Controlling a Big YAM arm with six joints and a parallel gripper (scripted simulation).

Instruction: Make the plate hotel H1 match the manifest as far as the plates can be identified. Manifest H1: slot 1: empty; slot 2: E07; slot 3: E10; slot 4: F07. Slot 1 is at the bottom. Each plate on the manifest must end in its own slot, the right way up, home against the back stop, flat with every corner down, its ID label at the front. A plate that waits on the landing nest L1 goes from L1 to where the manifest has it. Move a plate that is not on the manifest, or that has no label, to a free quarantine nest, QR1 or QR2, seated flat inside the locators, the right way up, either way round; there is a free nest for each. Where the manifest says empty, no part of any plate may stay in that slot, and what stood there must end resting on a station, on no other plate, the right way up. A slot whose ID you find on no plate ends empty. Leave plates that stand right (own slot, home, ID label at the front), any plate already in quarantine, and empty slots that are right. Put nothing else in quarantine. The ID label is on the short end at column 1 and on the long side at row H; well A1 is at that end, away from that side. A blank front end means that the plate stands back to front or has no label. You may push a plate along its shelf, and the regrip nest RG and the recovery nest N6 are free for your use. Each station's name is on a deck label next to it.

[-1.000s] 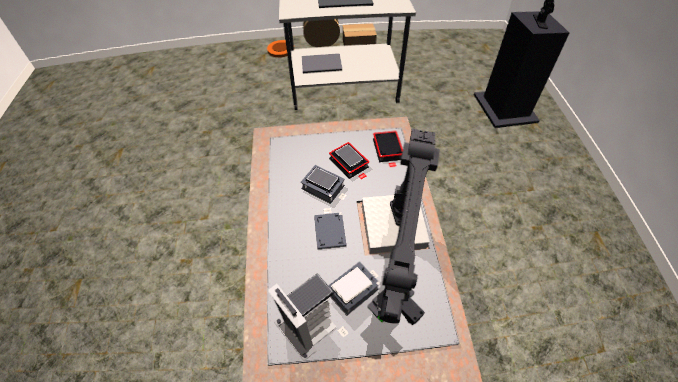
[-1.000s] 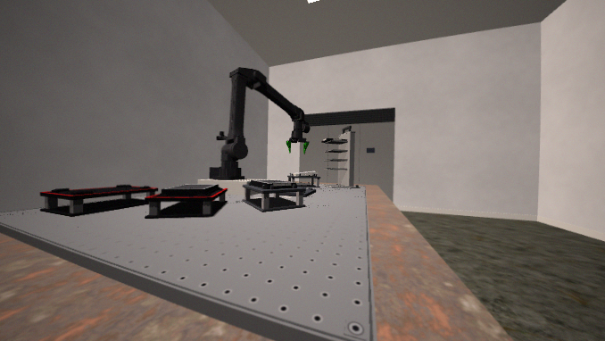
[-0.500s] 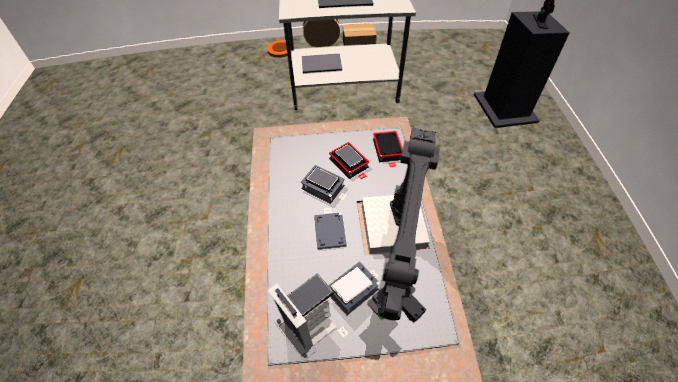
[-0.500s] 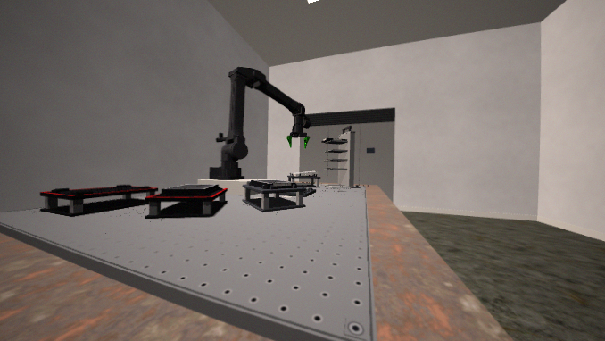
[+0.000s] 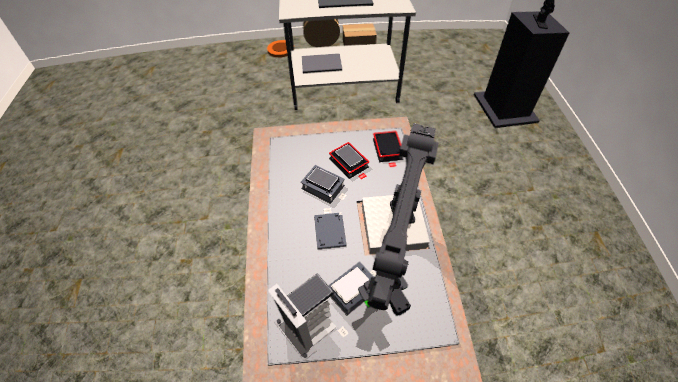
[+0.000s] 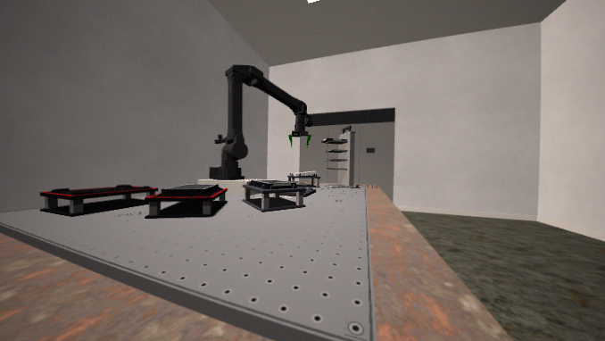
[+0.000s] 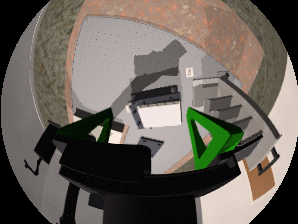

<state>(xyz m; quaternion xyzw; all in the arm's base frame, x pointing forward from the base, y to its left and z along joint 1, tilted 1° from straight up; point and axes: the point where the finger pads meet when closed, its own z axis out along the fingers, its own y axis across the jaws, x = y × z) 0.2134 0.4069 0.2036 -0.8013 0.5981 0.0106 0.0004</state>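
The white plate is 170 mm below my hand, 120 mm to the right of it and 70 mm ahead of it. Also, from my hand: plate hotel H1: 290 mm ahead, 90 mm below, 10 mm to the left; N6 deck label: 510 mm to the right, 240 mm below, 100 mm ahead; H1 deck label: 240 mm below, 130 mm ahead, 30 mm to the left.
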